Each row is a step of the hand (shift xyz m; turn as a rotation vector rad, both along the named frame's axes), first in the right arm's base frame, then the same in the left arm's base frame.
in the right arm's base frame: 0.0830 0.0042 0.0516 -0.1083 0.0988 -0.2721
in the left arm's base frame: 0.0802 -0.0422 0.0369 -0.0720 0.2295 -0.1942
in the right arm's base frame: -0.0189 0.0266 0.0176 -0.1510 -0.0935 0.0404
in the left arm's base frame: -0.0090 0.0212 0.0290 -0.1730 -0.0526 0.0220
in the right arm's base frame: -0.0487 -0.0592 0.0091 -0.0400 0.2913 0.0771
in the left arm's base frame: -0.0653 -0.0404 -0.0078 0.0583 0.2309 0.1888
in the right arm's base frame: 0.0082 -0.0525 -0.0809 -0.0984 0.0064 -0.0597
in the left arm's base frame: -0.0101 -0.0143 -0.0952 -0.0913 0.0593 -0.0379
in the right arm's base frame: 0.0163 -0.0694 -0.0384 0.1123 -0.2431 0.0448
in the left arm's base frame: -0.0076 -0.0488 -0.0642 0.0267 -0.2611 -0.0694
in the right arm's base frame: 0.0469 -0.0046 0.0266 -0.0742 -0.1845 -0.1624
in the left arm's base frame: 0.0430 -0.0288 0.0158 -0.1318 -0.0700 -0.2089
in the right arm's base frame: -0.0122 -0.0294 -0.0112 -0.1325 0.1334 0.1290
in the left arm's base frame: -0.0212 -0.0171 -0.0199 -0.0805 0.1009 0.1880
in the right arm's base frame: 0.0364 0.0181 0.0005 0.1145 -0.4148 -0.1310
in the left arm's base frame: 0.0403 0.0046 0.0023 -0.0288 -0.3371 -0.2964
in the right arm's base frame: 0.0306 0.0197 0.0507 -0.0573 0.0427 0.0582
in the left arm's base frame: 0.0357 -0.0130 0.0495 -0.0397 0.0297 0.0777
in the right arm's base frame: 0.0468 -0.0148 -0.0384 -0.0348 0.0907 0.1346
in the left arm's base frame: 0.0391 -0.0107 -0.0474 -0.0021 0.0329 0.1627
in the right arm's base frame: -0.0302 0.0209 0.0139 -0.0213 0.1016 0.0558
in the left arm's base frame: -0.0216 0.0212 0.0250 0.0136 0.0708 0.0932
